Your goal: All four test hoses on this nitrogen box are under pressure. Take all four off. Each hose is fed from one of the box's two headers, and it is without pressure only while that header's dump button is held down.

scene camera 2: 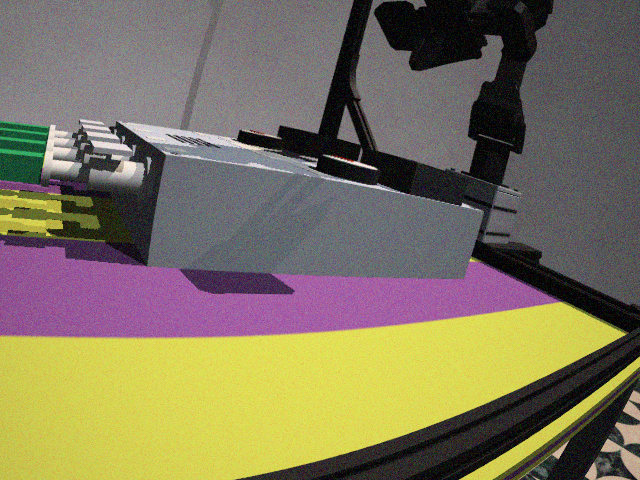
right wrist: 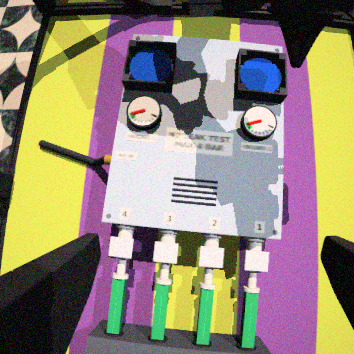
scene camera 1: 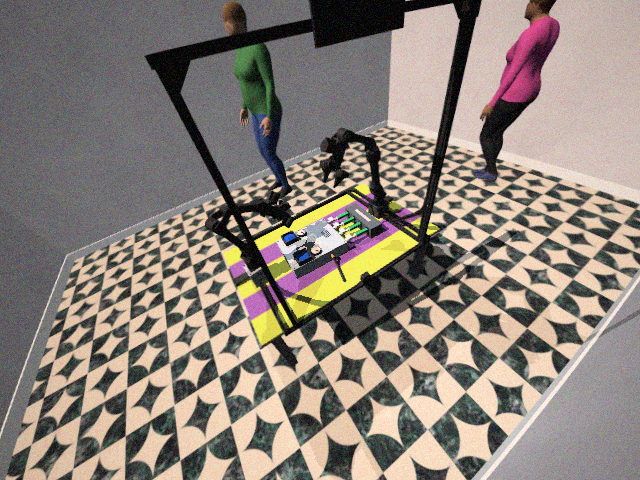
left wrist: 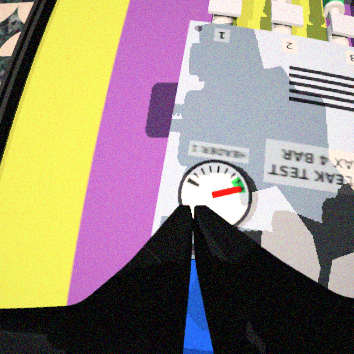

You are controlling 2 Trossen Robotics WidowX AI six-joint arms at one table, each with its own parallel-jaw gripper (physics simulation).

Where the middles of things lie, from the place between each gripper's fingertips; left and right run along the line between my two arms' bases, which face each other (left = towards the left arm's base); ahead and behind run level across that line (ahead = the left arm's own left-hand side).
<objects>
Right now my left hand is 430 mm to the left of the dark block (right wrist: 128, 330), 160 mm above it and 130 mm past it.
My right hand is 1 cm past the dark block, 21 cm to the left of it and 36 cm above it.
</objects>
